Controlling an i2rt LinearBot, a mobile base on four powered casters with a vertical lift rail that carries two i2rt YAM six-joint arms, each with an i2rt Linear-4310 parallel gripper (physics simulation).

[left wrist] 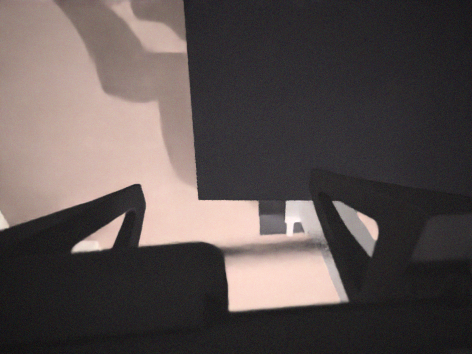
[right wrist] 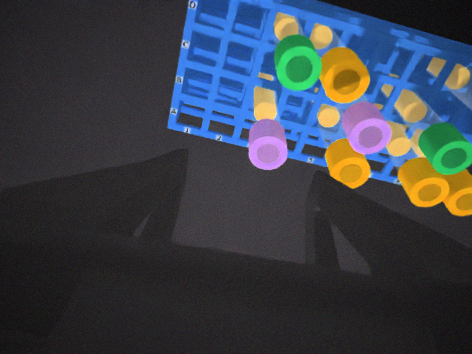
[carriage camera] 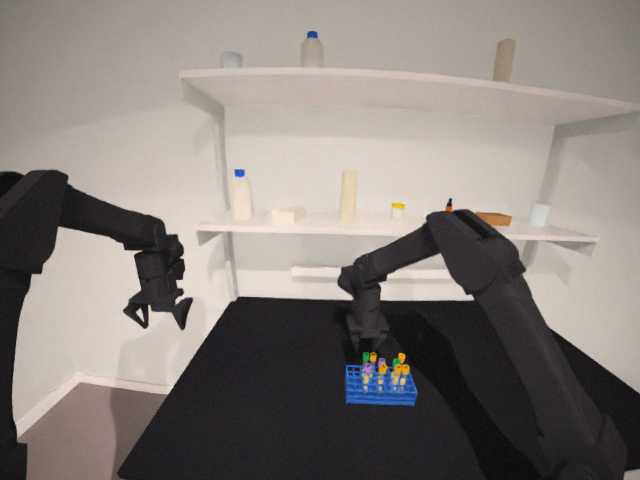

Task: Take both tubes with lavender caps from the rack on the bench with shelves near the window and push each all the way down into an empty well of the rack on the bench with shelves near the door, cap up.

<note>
In view: my left gripper [carriage camera: 164,328], my right gripper [carriage camera: 364,350] and a blue tube rack [carriage camera: 354,387].
The blue tube rack shows as well in the right wrist view [right wrist: 221,56]. My left gripper is seen too in the left wrist view [left wrist: 226,186]. My right gripper is seen too in the right wrist view [right wrist: 249,174]. The left wrist view misses the blue tube rack: it is out of frame.
</note>
